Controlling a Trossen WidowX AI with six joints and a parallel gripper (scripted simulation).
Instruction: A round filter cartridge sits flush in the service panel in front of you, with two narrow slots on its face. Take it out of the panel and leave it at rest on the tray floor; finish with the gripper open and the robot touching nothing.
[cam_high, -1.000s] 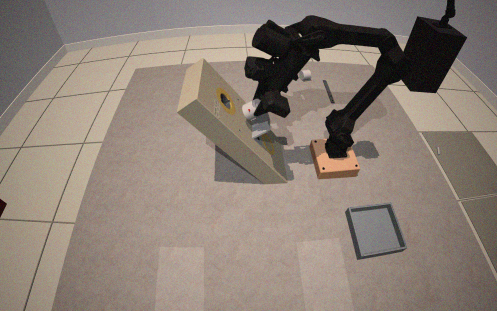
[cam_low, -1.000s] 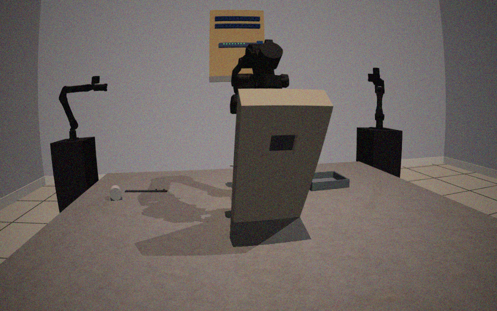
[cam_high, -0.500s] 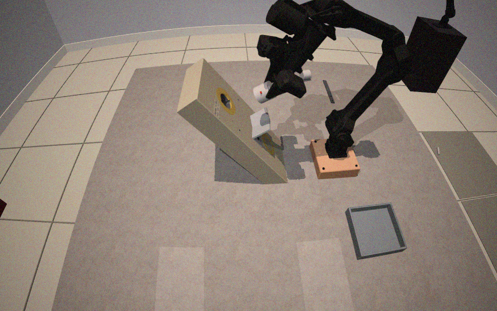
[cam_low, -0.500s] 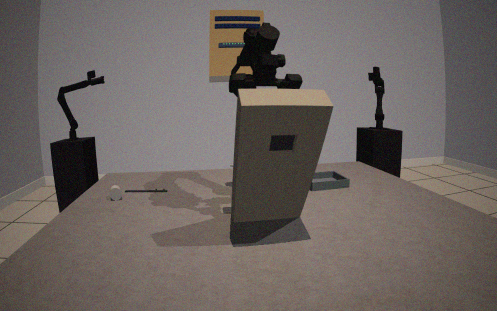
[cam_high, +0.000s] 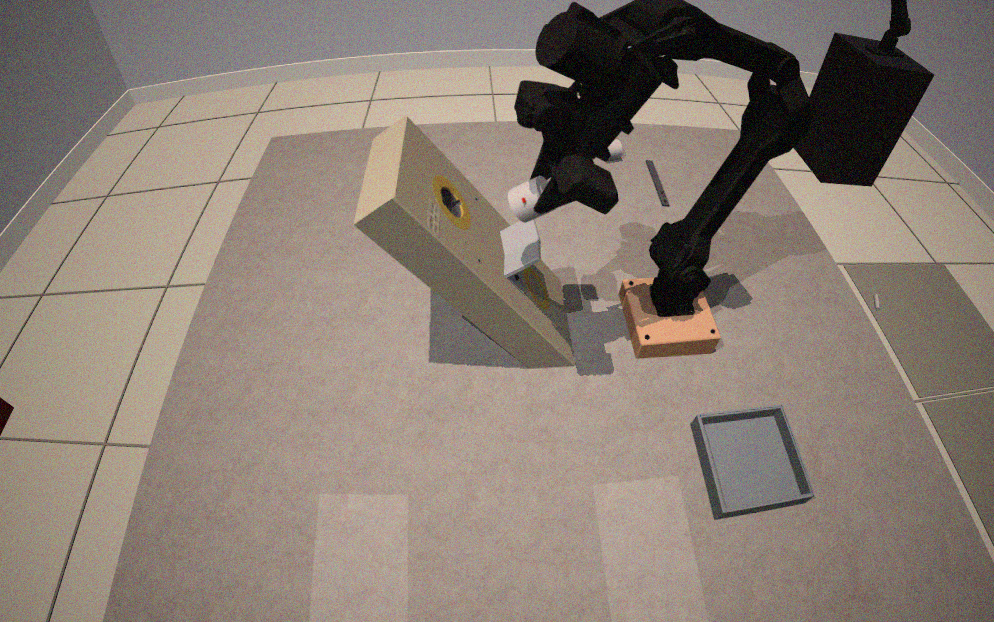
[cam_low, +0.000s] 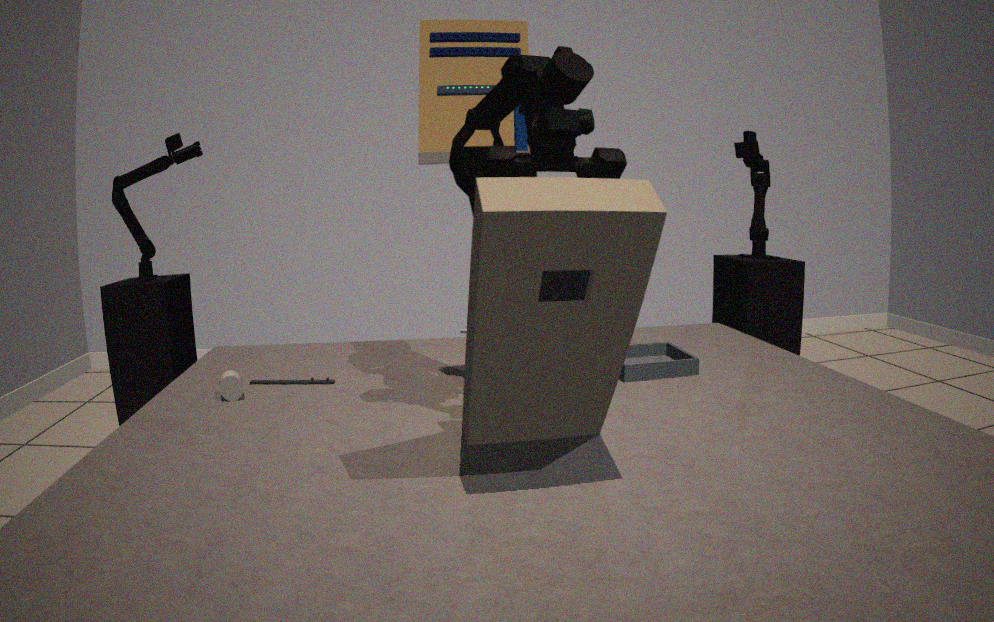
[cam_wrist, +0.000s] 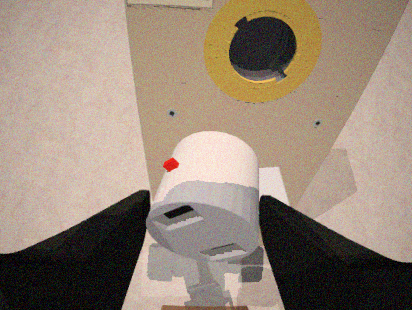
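My gripper tip is 320 mm past the grey tray, 270 mm above it and 240 mm to the right of it. Also, from my gripper tip: grey shelf (130 mm below, 40 mm to the right, 10 mm ahead); white filter cartridge (right at my gripper tip); beige service panel (120 mm below, 70 mm ahead, 40 mm to the right).
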